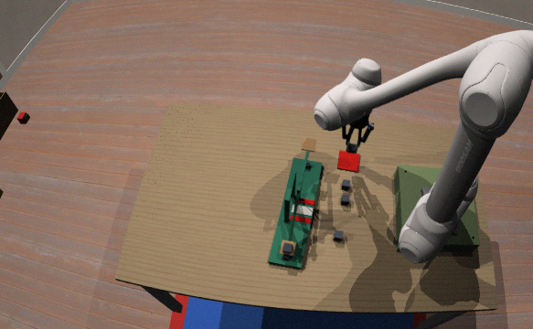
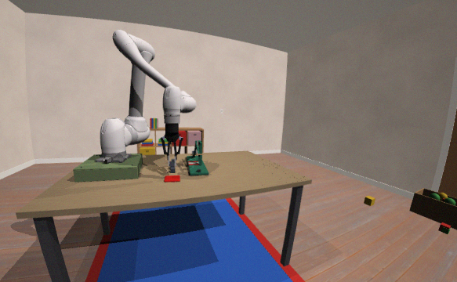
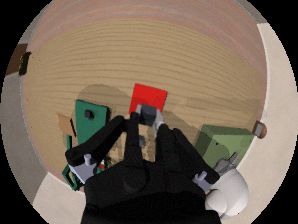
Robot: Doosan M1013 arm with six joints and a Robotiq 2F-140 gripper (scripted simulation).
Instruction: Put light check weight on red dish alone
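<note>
The red dish is 110 mm below my hand. From my hand the other things lie so: green rocker balance (150 mm ahead, 270 mm to the left, 20 mm below).
</note>
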